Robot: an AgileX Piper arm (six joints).
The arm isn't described. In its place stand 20 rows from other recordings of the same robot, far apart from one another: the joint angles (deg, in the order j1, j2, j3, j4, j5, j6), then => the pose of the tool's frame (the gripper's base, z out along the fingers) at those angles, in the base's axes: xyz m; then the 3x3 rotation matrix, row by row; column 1 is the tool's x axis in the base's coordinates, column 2 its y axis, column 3 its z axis.
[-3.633 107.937 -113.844 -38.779 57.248 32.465] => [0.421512, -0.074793, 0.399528], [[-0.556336, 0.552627, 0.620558], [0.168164, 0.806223, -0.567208], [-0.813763, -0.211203, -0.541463]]
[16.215 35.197 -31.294 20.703 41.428 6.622] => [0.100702, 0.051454, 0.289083], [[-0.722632, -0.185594, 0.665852], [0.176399, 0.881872, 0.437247], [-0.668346, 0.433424, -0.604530]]
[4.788 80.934 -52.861 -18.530 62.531 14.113] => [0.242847, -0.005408, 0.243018], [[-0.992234, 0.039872, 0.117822], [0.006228, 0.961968, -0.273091], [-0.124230, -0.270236, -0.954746]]
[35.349 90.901 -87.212 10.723 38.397 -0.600] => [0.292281, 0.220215, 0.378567], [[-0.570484, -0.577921, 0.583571], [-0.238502, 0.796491, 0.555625], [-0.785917, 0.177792, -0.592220]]
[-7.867 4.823 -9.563 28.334 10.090 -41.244] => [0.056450, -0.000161, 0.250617], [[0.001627, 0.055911, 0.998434], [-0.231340, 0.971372, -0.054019], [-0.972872, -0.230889, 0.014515]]
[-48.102 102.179 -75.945 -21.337 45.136 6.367] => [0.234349, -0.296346, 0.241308], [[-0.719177, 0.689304, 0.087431], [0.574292, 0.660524, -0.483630], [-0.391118, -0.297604, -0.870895]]
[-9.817 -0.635 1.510 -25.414 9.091 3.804] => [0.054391, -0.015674, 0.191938], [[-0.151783, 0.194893, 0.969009], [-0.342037, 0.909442, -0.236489], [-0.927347, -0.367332, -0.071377]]
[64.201 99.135 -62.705 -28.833 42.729 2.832] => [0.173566, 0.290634, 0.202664], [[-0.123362, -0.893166, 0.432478], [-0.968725, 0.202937, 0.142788], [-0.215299, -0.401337, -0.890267]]
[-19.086 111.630 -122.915 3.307 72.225 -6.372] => [0.403692, -0.134391, 0.387429], [[-0.807052, 0.222967, 0.546766], [0.180522, 0.974800, -0.131058], [-0.562210, -0.007067, -0.826965]]
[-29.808 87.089 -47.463 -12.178 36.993 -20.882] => [0.230650, -0.145449, 0.197249], [[-0.975454, 0.036602, 0.217142], [-0.024145, 0.962365, -0.270685], [-0.218878, -0.269283, -0.937859]]
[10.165 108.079 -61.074 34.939 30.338 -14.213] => [0.348246, 0.089183, 0.147440], [[-0.951574, -0.001084, 0.307416], [0.111690, 0.930441, 0.349005], [-0.286411, 0.366440, -0.885263]]
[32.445 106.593 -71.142 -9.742 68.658 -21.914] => [0.287162, 0.165560, 0.185673], [[-0.515964, -0.855512, -0.043354], [-0.831578, 0.512391, -0.214321], [0.205568, -0.074530, -0.975801]]
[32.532 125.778 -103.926 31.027 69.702 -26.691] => [0.357243, 0.280050, 0.198715], [[-0.676570, -0.714901, -0.176548], [-0.698616, 0.547362, 0.460794], [-0.232786, 0.435098, -0.869770]]
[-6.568 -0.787 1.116 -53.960 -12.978 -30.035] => [0.054172, 0.010397, 0.219249], [[0.088200, 0.204234, 0.974941], [-0.993239, 0.092198, 0.070541], [-0.075481, -0.974571, 0.210985]]
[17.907 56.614 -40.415 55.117 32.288 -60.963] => [0.175339, 0.098562, 0.310684], [[-0.367737, -0.712252, 0.597884], [-0.290567, 0.698751, 0.653696], [-0.883369, 0.066663, -0.463914]]
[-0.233 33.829 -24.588 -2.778 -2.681 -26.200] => [0.129561, -0.000321, 0.313173], [[-0.024791, -0.011670, 0.999625], [-0.484329, 0.874884, -0.001798], [-0.874534, -0.484192, -0.027341]]
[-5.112 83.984 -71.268 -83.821 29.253 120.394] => [0.332984, -0.074175, 0.380589], [[0.183022, 0.555975, 0.810799], [0.517449, 0.646768, -0.560301], [-0.835912, 0.522095, -0.169316]]
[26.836 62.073 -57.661 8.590 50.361 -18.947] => [0.183664, 0.104651, 0.346446], [[-0.539759, -0.658677, 0.524218], [-0.531878, 0.749517, 0.394119], [-0.652508, -0.066091, -0.754894]]
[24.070 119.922 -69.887 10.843 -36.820 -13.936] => [0.420951, 0.176800, 0.172908], [[-0.110126, -0.314825, 0.942739], [-0.148177, 0.943109, 0.297639], [-0.982810, -0.106915, -0.150511]]
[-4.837 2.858 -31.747 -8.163 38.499 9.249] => [0.005464, -0.008535, 0.326858], [[-0.066610, 0.175334, 0.982253], [0.055231, 0.983578, -0.171826], [-0.996249, 0.042806, -0.075200]]
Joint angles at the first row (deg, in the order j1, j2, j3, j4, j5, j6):
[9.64 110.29 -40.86 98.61 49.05 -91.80]
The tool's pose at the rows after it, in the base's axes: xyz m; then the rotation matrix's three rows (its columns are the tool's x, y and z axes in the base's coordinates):
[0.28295, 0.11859, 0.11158], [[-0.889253, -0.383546, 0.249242], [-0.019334, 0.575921, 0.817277], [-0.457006, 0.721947, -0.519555]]
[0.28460, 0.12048, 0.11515], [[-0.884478, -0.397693, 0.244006], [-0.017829, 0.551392, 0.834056], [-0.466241, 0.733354, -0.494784]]
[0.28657, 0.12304, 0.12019], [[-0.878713, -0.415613, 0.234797], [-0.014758, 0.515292, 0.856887], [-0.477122, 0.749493, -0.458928]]
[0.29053, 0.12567, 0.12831], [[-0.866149, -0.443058, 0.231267], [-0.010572, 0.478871, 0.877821], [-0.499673, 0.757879, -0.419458]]
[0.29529, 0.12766, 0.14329], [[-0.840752, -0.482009, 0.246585], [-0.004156, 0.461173, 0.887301], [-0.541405, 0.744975, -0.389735]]
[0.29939, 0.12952, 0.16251], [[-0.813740, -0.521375, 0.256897], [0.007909, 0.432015, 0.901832], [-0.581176, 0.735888, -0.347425]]
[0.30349, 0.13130, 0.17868], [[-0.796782, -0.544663, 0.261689], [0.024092, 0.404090, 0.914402], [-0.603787, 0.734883, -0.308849]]
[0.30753, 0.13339, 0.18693], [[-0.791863, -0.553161, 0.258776], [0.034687, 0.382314, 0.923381], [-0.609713, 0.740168, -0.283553]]
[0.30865, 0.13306, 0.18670], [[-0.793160, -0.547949, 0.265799], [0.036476, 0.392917, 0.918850], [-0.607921, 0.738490, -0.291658]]
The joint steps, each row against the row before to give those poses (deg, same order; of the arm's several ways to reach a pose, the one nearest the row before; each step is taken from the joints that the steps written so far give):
[0.00 0.00 -0.48 0.00 1.55 0.00]
[0.00 0.00 -0.57 -0.01 1.61 0.01]
[0.00 0.00 -0.77 0.01 2.34 0.10]
[0.00 -0.33 -1.24 0.00 2.18 0.12]
[0.12 -1.80 -1.42 -0.04 0.63 0.44]
[0.00 -2.21 -1.66 -0.24 1.32 1.22]
[0.00 -1.50 -1.78 -0.12 1.28 1.76]
[0.10 -0.22 -1.55 0.00 1.01 1.39]
[0.00 0.00 -0.16 -0.08 -0.69 0.34]

